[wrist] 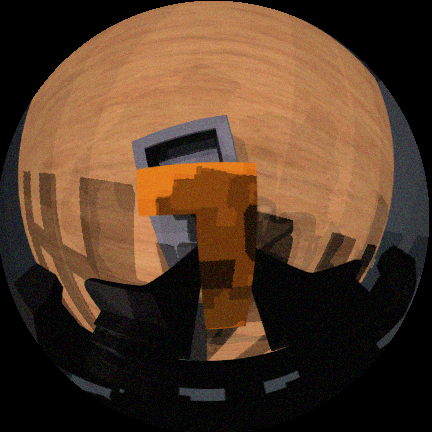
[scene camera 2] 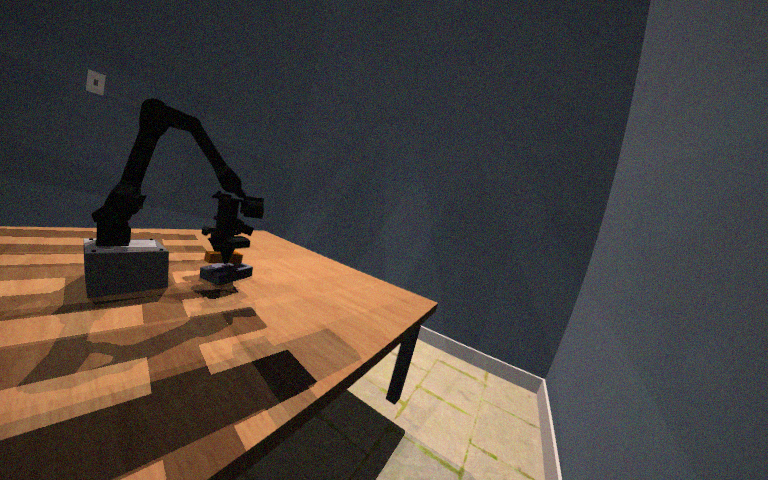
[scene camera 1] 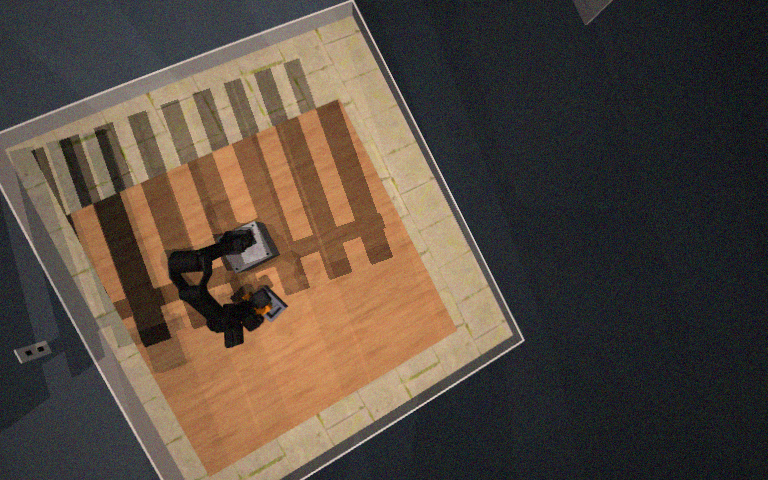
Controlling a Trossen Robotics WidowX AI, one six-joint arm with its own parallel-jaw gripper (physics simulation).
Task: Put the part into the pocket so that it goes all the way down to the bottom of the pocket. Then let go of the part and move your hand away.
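Where they show: gripper, fingertip midpoint: point(wrist: 221, 249) point(scene camera 2: 222, 262) point(scene camera 1: 255, 302); arm's base, origin of the base link: point(scene camera 2: 112, 243) point(scene camera 1: 246, 239).
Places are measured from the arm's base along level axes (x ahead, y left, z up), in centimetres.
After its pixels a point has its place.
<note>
An orange L-shaped part point(wrist: 227, 225) {x 29.0, y -8.8, z -1.4 cm} point(scene camera 2: 214, 256) {x 22.6, y -11.3, z -1.3 cm} point(scene camera 1: 262, 310) {x 30.0, y -6.9, z -1.5 cm} is between the fingers of my gripper point(wrist: 221, 249) {x 26.0, y -9.2, z -4.1 cm} point(scene camera 2: 227, 259) {x 26.0, y -9.2, z -4.1 cm}, which is shut on its long leg. The grey-blue pocket block point(wrist: 179, 131) {x 34.8, y -4.6, z -6.9 cm} point(scene camera 2: 226, 275) {x 26.3, y -12.1, z -7.6 cm} point(scene camera 1: 280, 302) {x 30.6, y -1.0, z -7.0 cm} lies on the table under the part. In the wrist view, the block's far rim and a stretch of its dark recess show beyond the part's short leg, and the block is turned a little relative to the part. In scene camera 2, the part shows above the block's top, not down in the pocket. The part hides much of the pocket.
The arm's grey base box point(scene camera 1: 252, 255) {x 7.3, y -0.5, z -0.1 cm} point(scene camera 2: 125, 271) {x 2.1, y -10.0, z -4.6 cm} stands beside the block on the wooden table point(scene camera 1: 339, 316) {x 49.0, y 19.1, z -10.5 cm} point(scene camera 2: 339, 294) {x 56.2, y -34.7, z -10.5 cm}. Striped shadows cross the table. The table's edge and a leg point(scene camera 2: 404, 362) show in scene camera 2.
</note>
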